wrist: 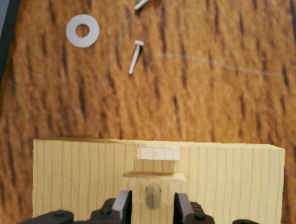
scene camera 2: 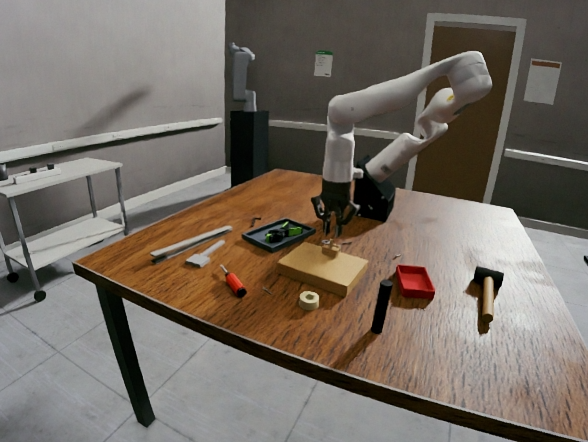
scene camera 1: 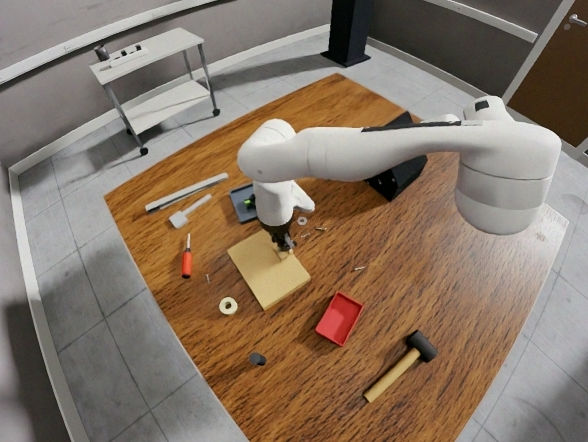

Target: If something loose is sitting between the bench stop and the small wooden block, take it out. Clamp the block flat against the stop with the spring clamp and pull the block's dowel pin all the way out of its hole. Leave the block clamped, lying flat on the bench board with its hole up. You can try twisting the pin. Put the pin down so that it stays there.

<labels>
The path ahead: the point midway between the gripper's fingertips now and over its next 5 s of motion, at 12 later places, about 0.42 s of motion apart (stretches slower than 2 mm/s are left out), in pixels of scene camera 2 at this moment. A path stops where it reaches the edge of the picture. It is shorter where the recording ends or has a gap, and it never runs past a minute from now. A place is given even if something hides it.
My gripper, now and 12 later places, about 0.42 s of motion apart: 331,235; 331,236; 331,240; 331,244; 330,246; 330,247; 330,246; 331,245; 331,245; 332,245; 333,245; 335,245; 335,245
</labels>
